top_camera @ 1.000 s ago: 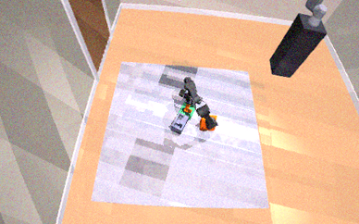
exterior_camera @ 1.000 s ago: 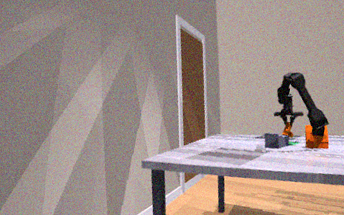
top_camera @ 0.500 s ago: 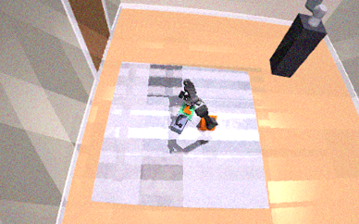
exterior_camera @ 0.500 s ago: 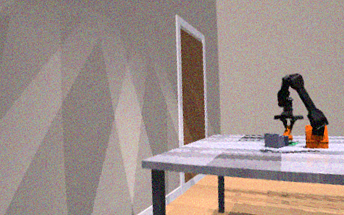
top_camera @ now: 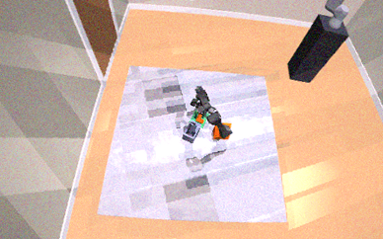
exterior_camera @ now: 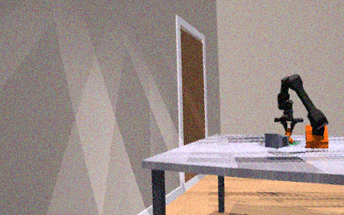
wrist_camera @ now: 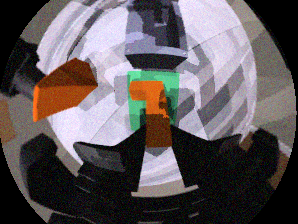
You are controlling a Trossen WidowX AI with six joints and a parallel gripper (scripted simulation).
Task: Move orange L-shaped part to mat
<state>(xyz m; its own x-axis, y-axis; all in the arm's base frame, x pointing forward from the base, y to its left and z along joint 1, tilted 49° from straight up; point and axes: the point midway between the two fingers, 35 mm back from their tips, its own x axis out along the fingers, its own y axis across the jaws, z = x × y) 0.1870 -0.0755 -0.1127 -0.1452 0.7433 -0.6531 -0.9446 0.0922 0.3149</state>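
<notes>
The orange L-shaped part lies 1 cm behind my gripper tip, 3 cm to the left of it and 3 cm below it. From my gripper tip the other things lie so: green mat (1 cm ahead, 2 cm to the left, 9 cm below).
</notes>
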